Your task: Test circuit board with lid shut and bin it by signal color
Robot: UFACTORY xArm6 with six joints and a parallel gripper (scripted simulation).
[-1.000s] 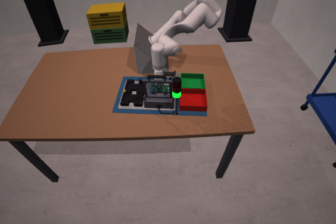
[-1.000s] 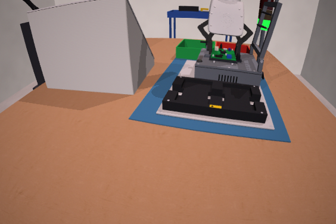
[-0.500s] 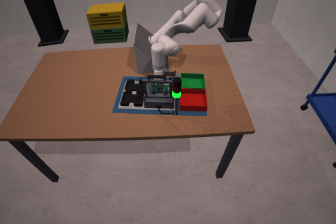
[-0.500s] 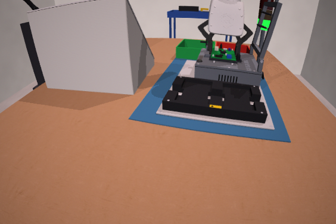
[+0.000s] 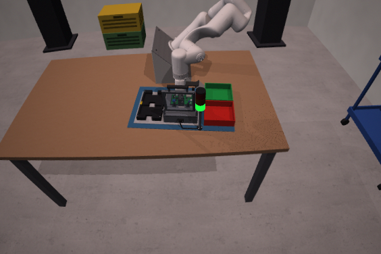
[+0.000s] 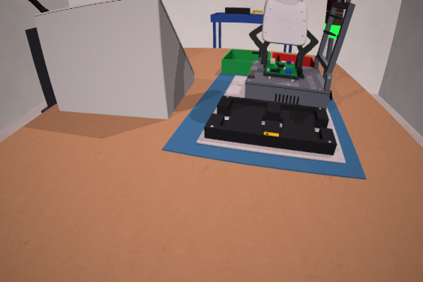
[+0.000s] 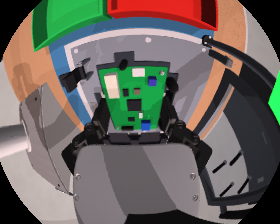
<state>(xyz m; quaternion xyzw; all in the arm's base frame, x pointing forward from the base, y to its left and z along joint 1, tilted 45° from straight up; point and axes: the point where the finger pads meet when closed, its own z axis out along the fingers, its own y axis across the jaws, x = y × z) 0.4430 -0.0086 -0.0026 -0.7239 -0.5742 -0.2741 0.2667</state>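
Right now the green circuit board is 1 cm below my hand. Also, from my hand: latch hook: 7 cm to the left, 5 cm behind, 1 cm above; then tester lid: 11 cm ahead, 10 cm above, 2 cm to the right; then plate: 1 cm below, 1 cm ahead.
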